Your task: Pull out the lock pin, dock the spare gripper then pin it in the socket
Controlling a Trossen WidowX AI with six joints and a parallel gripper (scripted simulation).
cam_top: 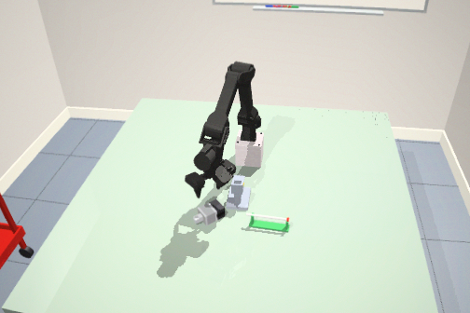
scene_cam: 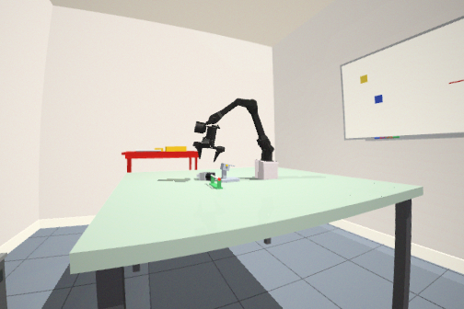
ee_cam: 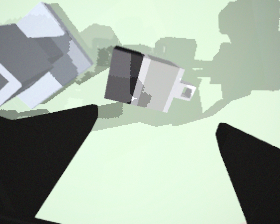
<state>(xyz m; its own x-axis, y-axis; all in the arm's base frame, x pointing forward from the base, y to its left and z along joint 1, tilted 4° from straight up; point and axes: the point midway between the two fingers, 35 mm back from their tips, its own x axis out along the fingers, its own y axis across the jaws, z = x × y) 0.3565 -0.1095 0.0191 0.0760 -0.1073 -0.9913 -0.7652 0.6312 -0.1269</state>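
My gripper tip is 1 cm short of the spare gripper, 1 cm to the left of it and 9 cm above it. The rest, counted from my gripper tip: green rack 3 cm ahead, 22 cm to the left, 9 cm below; then grey-blue mount 9 cm behind, 10 cm to the left, 6 cm below.
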